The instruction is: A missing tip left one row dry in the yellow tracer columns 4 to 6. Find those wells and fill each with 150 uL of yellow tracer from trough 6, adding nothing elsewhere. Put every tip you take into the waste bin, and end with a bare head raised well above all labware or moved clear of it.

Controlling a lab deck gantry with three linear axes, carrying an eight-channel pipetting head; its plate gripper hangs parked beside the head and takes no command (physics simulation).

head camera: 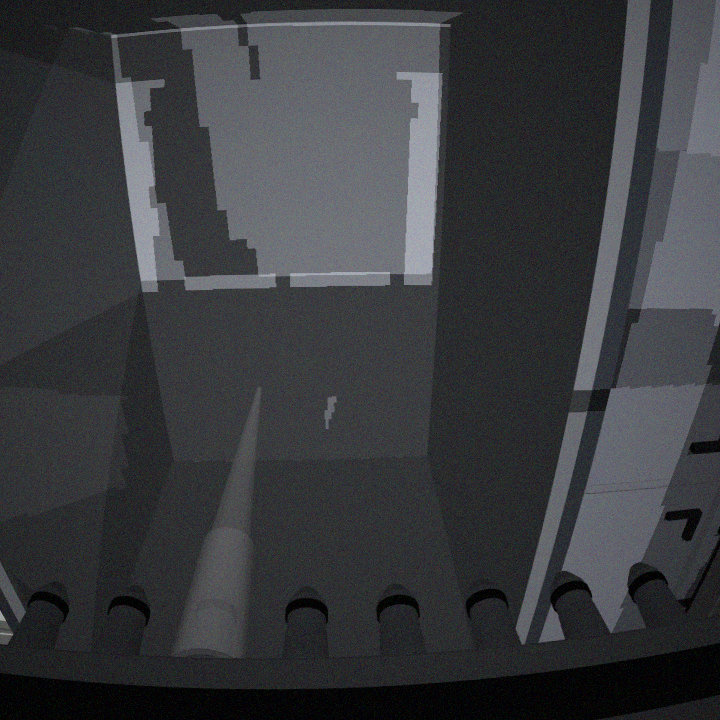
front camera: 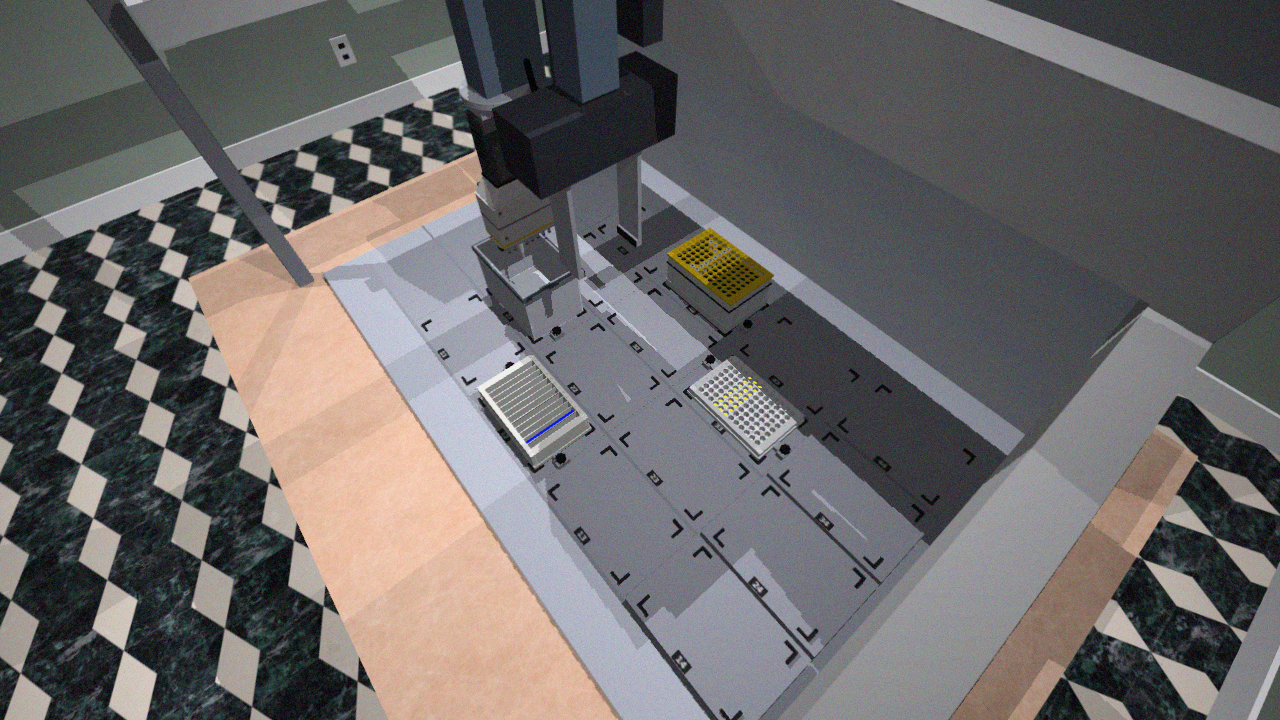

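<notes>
The pipetting head (front camera: pixel 517 213) is over the grey waste bin (front camera: pixel 547 313) (head camera: pixel 607 201). In the head view one pale, translucent tip (head camera: pixel 218 584) is on the third channel from the left, pointing into the bin; no yellow shows in it. The other seven nozzles are bare. The white well plate (front camera: pixel 769 431) has a yellow block of wells (front camera: pixel 739 394); single wells are too small to judge. The trough reservoir (front camera: pixel 528 402) shows a blue line; yellow in trough 6 cannot be made out. The parked plate gripper (front camera: pixel 599 273) hangs beside the head, its fingers wide apart, empty.
A yellow tip rack (front camera: pixel 729 270) stands behind the well plate, with lighter spots in part of it. The black gripper body (front camera: pixel 581 125) hangs beside the head. A grey post (front camera: pixel 214 147) rises at the deck's left edge.
</notes>
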